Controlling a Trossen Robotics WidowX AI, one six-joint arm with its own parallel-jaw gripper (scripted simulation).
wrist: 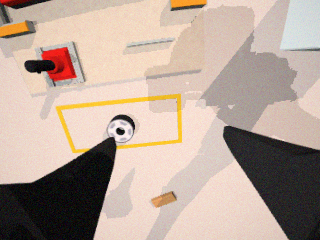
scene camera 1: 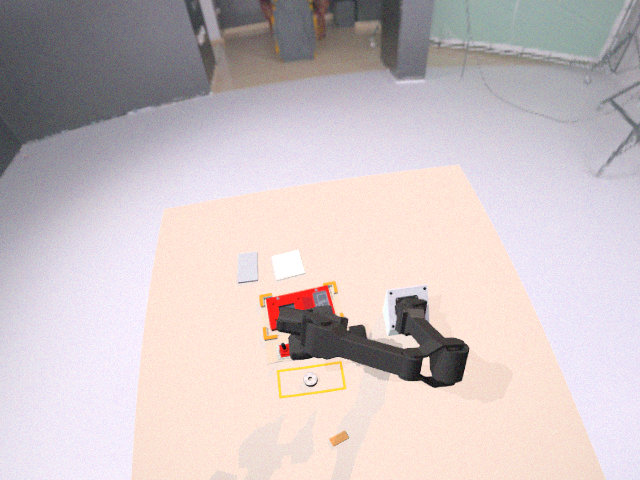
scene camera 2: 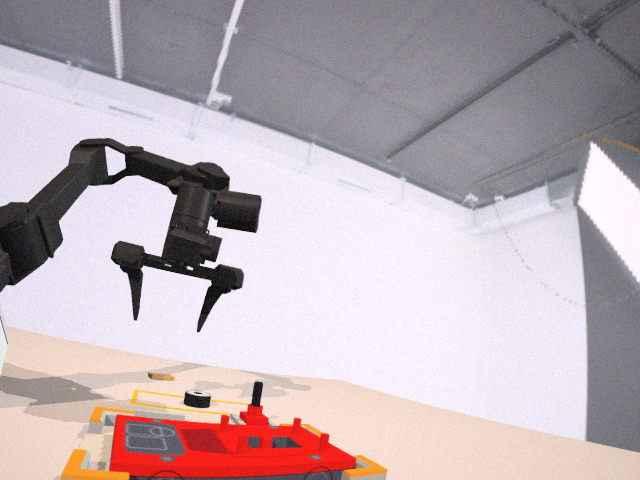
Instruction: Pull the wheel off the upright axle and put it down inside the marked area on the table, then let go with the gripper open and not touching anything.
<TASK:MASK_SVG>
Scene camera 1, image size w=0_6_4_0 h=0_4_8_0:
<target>my gripper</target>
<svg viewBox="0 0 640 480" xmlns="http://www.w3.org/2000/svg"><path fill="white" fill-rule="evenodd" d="M290 334L288 344L291 360L312 358L300 345L301 335ZM348 327L349 333L367 339L365 326L356 325ZM333 313L331 305L304 309L317 314L325 311Z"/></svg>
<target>white tile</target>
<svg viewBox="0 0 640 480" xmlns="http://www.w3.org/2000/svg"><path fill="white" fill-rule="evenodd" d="M299 250L271 256L276 281L305 274Z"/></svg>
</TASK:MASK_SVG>
